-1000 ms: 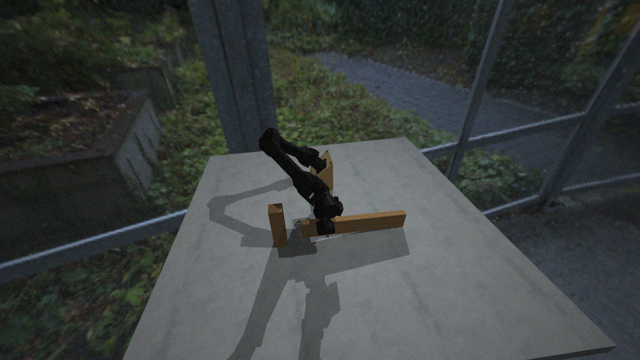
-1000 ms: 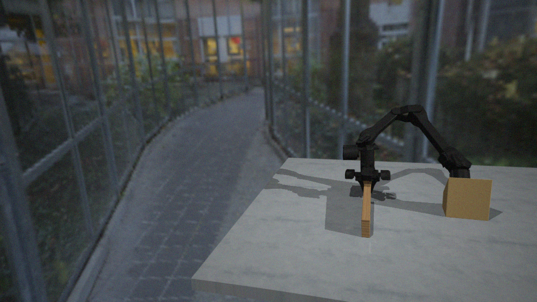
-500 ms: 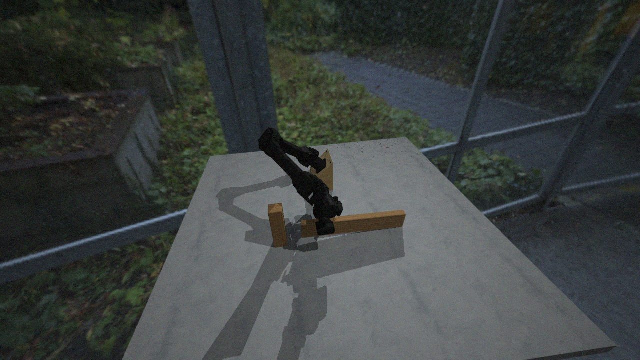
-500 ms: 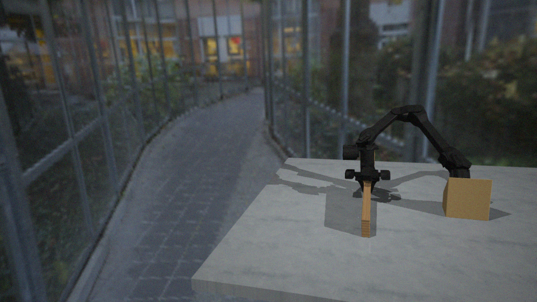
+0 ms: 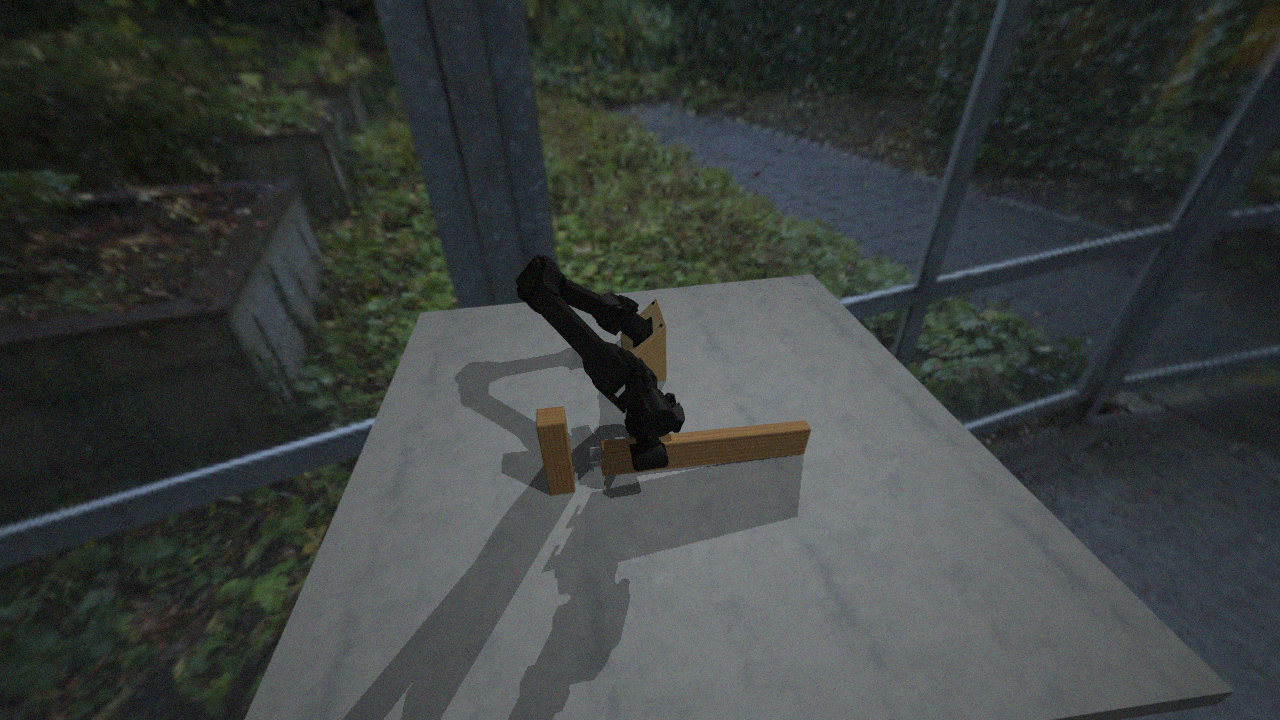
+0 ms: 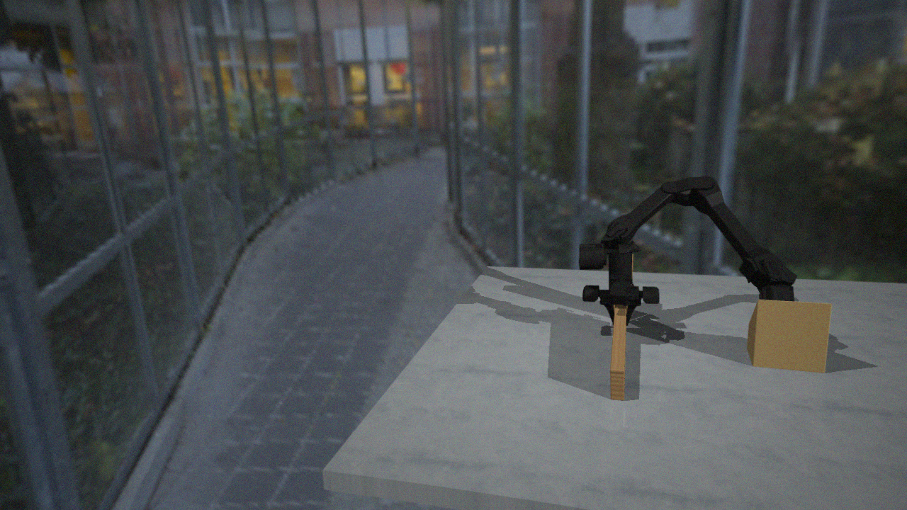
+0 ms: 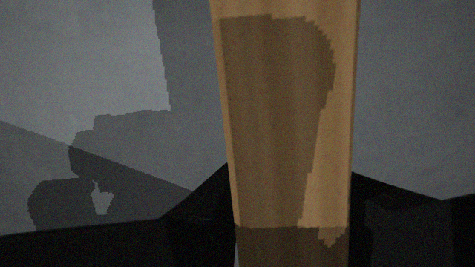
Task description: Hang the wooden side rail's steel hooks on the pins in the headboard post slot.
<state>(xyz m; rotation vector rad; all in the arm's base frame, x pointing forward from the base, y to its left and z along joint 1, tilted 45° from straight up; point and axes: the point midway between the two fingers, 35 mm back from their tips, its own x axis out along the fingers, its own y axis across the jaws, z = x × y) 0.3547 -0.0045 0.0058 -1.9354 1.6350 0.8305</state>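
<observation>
My gripper tip is now 16 cm to the left of the wooden headboard post, 4 cm below it and 2 cm short of it.
</observation>
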